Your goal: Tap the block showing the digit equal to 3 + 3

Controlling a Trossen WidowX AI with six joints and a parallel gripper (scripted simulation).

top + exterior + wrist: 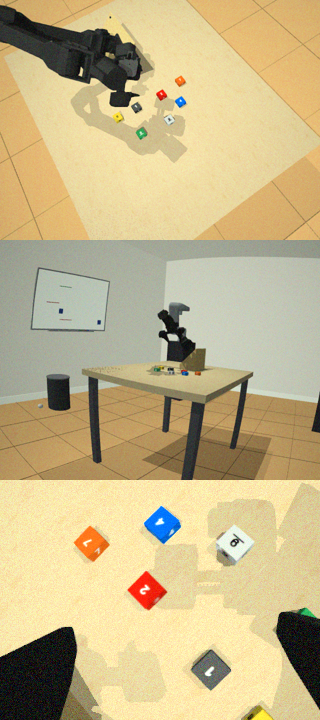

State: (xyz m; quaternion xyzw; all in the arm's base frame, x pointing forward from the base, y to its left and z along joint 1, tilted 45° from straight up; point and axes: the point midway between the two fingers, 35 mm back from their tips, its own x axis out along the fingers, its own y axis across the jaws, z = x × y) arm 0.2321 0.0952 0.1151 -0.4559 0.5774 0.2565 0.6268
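Now: the green block 10 cm ahead of my gripper tip, 7 cm to the right of it and 19 cm below it. From my gripper tip the other things lie so: black block (1 cm behind, 4 cm to the right, 19 cm below); then red block (2 cm behind, 8 cm to the left, 19 cm below); then white block (10 cm ahead, 6 cm to the left, 19 cm below).
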